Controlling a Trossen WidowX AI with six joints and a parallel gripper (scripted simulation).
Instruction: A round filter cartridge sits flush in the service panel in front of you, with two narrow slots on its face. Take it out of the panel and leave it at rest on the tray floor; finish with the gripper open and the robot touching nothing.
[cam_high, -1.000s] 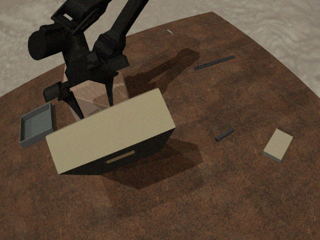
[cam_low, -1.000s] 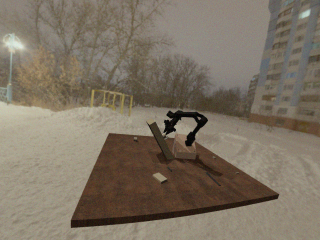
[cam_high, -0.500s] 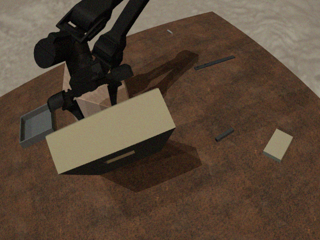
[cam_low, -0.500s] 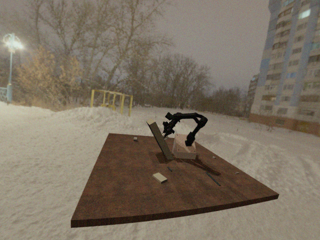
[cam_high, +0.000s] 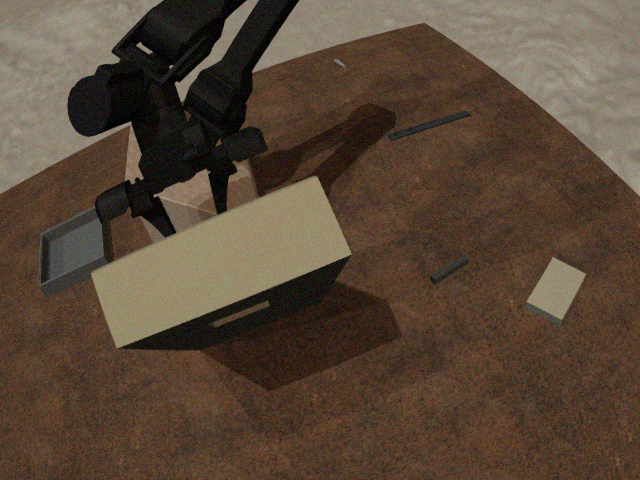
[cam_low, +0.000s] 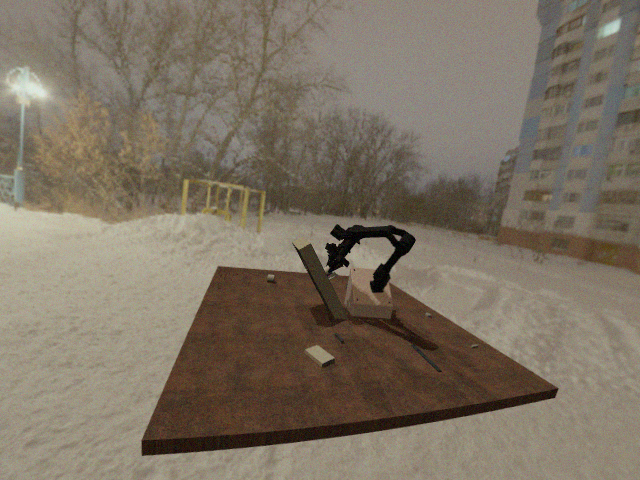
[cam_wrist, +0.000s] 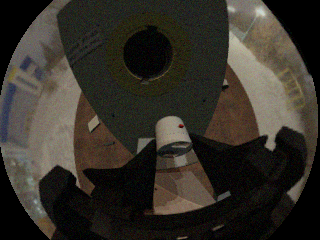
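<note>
My gripper tip is now 40 mm short of the service panel, 20 mm to the right of it and 20 mm above it. The rest, counted from my gripper tip: round filter cartridge right at my gripper tip; beige block 100 mm ahead, 400 mm to the left, 200 mm below; short dark bar 10 mm behind, 280 mm to the left, 200 mm below.
</note>
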